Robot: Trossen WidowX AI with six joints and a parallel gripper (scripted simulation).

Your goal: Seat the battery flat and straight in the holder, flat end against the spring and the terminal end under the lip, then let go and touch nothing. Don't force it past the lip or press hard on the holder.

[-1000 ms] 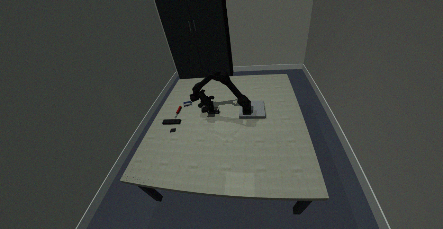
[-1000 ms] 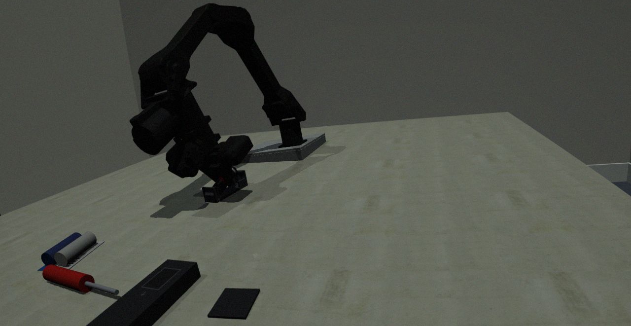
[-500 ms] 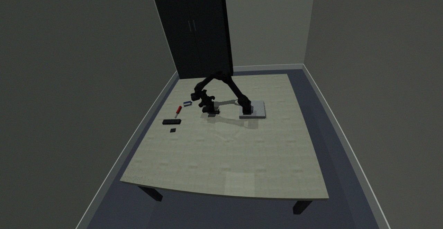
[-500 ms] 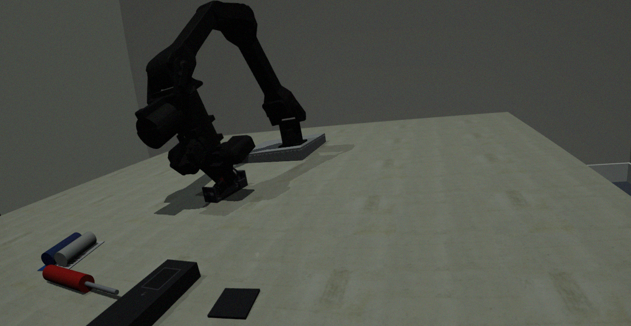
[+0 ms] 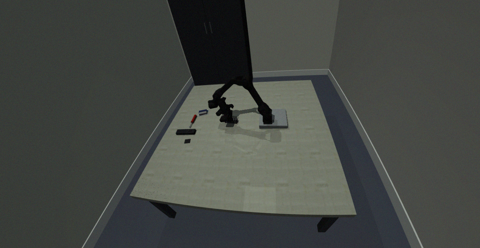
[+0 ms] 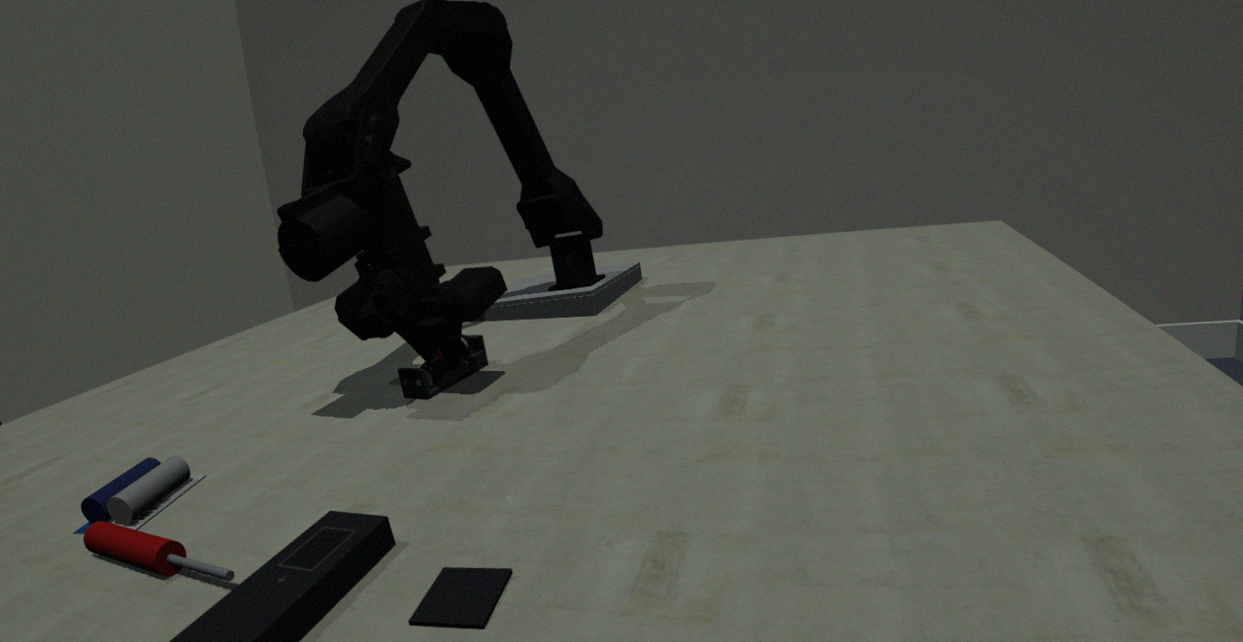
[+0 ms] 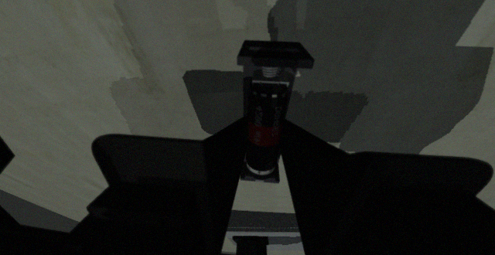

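Right now my gripper tip is 10 mm below the battery. Round my gripper tip: black plate (320 mm ahead, 200 mm to the left, 10 mm below); then long black box (360 mm ahead, 110 mm to the left); then red-handled screwdriver (340 mm ahead).
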